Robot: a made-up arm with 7 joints.
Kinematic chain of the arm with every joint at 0, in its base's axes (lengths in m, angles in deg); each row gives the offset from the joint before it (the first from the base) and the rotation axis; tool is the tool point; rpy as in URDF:
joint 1: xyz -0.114 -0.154 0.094 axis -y
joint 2: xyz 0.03 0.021 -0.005 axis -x
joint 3: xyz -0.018 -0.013 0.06 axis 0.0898 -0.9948 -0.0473
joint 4: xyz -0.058 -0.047 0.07 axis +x
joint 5: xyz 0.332 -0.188 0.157 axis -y
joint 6: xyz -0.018 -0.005 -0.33 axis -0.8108 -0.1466 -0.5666
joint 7: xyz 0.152 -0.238 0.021 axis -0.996 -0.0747 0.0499
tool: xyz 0.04 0.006 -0.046 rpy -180 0 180
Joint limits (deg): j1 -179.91..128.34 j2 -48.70..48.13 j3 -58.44..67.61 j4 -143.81..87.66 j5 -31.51..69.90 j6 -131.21..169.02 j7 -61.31..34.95
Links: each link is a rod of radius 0.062 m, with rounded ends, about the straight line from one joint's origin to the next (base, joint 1, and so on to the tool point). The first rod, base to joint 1, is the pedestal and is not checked.
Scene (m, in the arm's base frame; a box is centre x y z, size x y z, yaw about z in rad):
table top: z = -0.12
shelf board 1: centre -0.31 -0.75 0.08 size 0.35 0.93 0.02 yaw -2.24
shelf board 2: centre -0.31 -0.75 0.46 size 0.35 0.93 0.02 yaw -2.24
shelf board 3: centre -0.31 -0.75 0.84 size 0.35 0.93 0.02 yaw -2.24
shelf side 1: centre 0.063 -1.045 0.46 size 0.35 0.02 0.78 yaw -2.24
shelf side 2: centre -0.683 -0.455 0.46 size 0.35 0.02 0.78 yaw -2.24
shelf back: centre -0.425 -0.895 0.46 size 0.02 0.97 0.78 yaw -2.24
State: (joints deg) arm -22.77 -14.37 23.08 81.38 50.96 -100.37 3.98
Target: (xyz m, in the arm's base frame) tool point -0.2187 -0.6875 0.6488
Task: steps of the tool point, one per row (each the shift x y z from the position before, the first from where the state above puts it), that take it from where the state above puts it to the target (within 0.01 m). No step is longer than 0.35 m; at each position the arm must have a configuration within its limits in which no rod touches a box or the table.
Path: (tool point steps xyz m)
1: -0.1124 -0.0995 0.2791
2: -0.2191 -0.1020 0.1912
3: -0.2736 -0.0945 0.0674
4: -0.2674 -0.0779 -0.0642

